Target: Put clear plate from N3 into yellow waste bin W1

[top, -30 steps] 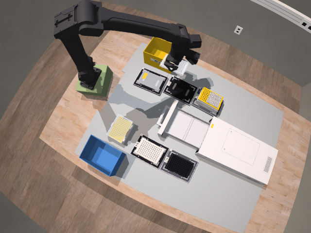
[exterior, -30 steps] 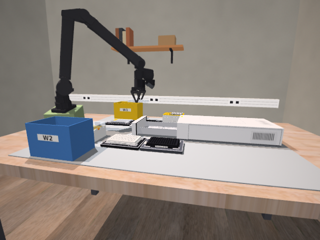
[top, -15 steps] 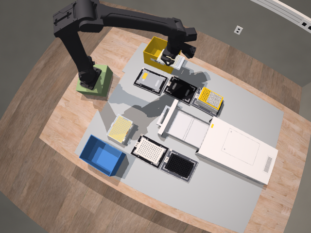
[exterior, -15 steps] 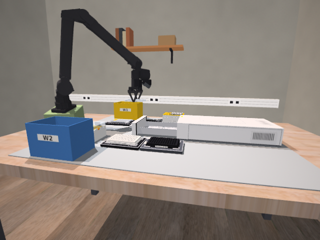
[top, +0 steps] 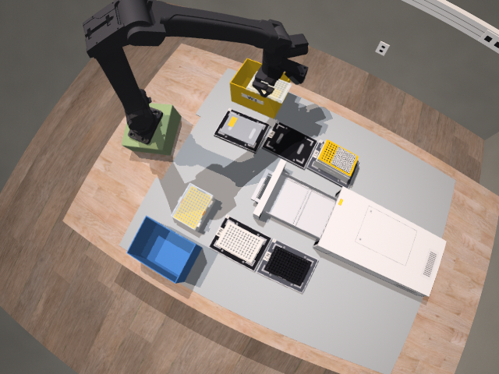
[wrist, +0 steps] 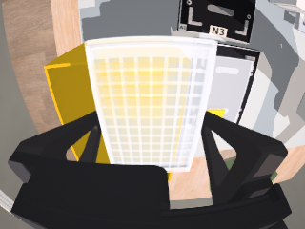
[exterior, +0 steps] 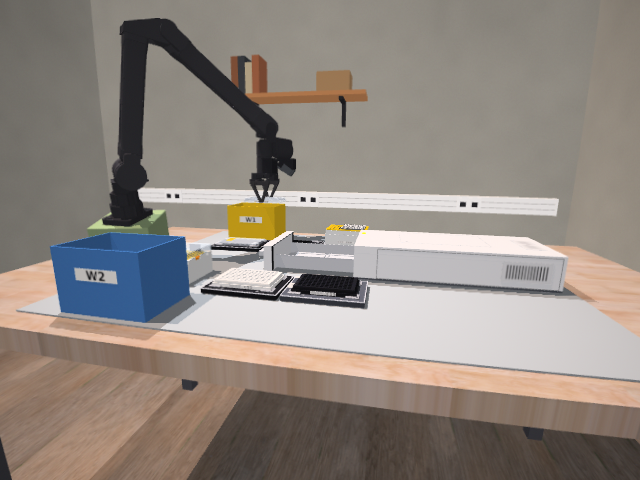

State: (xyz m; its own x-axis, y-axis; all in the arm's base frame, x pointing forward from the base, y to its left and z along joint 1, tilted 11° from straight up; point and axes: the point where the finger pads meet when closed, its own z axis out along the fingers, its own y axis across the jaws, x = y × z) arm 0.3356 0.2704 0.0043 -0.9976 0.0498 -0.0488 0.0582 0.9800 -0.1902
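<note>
Now: the yellow bin W1 4 cm behind my hand, 4 cm to the left of it and 11 cm below it. Round my hand: black work nest N3: 13 cm ahead, 11 cm to the right, 14 cm below; then clear plate: right at my hand; then label n1: 22 cm ahead, 11 cm to the right, 13 cm below.
</note>
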